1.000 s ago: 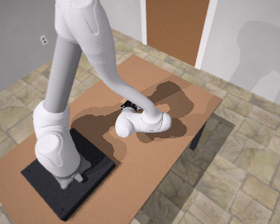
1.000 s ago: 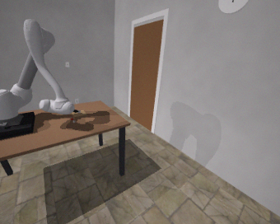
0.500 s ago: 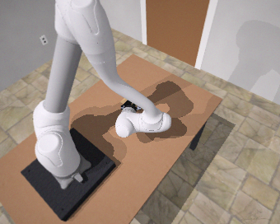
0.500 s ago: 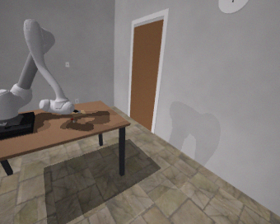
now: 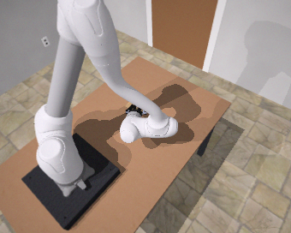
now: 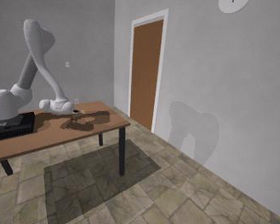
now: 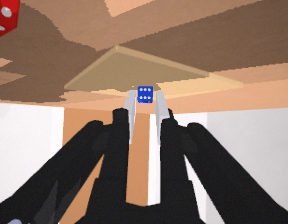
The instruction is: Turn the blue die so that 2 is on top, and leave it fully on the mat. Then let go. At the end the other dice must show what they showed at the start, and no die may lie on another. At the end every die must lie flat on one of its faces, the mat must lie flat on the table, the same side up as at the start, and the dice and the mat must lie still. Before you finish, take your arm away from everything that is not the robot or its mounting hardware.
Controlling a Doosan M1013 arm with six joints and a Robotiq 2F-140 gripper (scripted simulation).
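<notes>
Right now the blue die is 1 cm ahead of my hand, 1 cm to the left of it and 2 cm below it. The rest, counted from my hand: white die: 6 cm behind, 19 cm to the right, 3 cm below; red die: 7 cm behind, 12 cm to the right, 3 cm below; tan mat: 1 cm ahead, 1 cm to the left, 3 cm below.
</notes>
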